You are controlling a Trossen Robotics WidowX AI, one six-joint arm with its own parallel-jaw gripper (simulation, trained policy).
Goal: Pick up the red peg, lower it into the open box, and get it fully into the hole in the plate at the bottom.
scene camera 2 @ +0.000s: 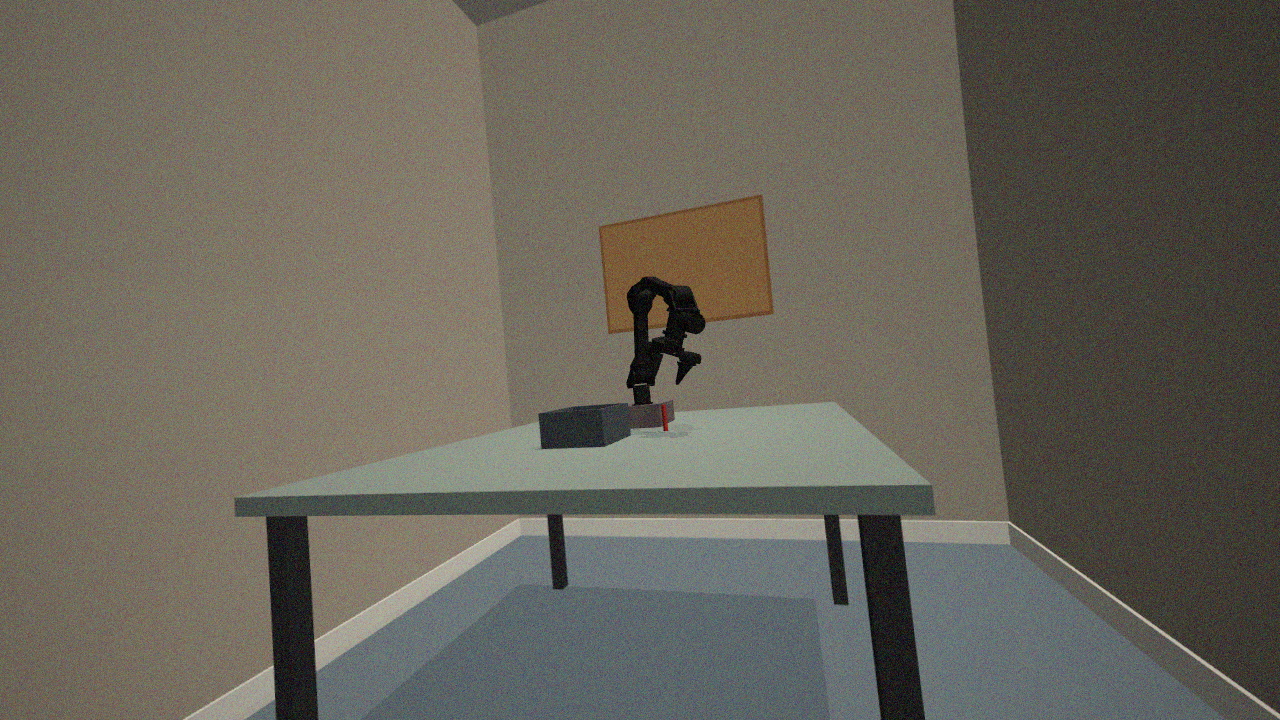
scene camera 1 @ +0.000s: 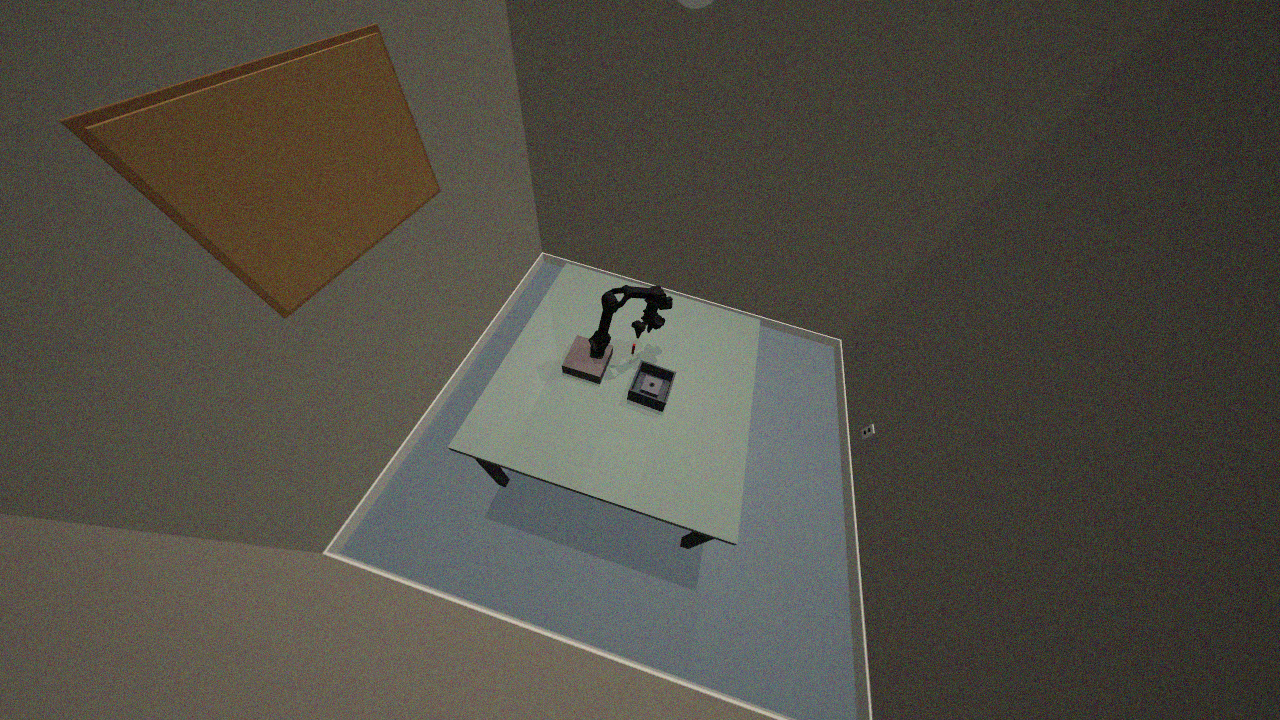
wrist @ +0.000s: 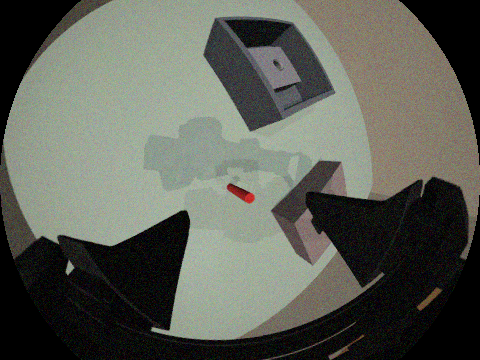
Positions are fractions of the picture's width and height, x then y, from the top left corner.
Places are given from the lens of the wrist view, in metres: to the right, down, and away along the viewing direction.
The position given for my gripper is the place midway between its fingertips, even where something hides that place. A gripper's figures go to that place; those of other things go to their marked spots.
my gripper (wrist: 0.52,0.58): 0.01, 0.02, 0.10
dark box (wrist: 0.47,0.14): -0.02, -0.19, 0.15
light grey plate (wrist: 0.58,0.18): 0.07, -0.22, 0.20
The marked spots on the light grey plate and the dark box are 0.11 m apart.
